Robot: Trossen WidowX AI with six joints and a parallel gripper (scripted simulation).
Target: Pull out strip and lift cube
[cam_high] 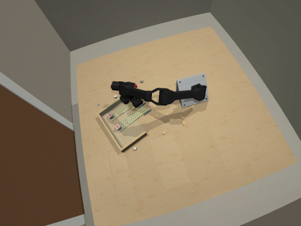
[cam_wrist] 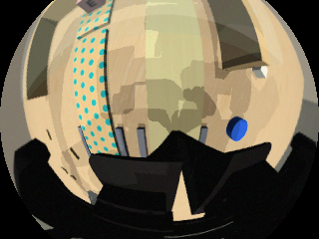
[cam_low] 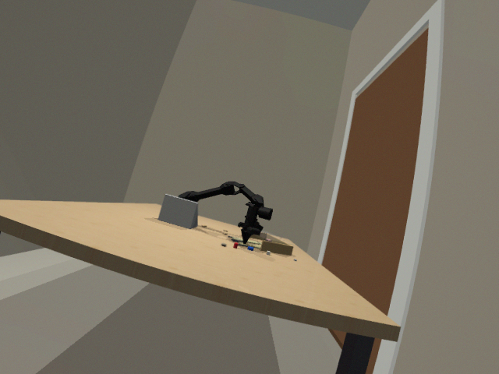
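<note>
The blue disc is 8 cm to the right of my gripper tip and 3 cm ahead of it. The rest, counted from my gripper tip: red cylinder 12 cm to the right, 5 cm behind, 1 cm above.
</note>
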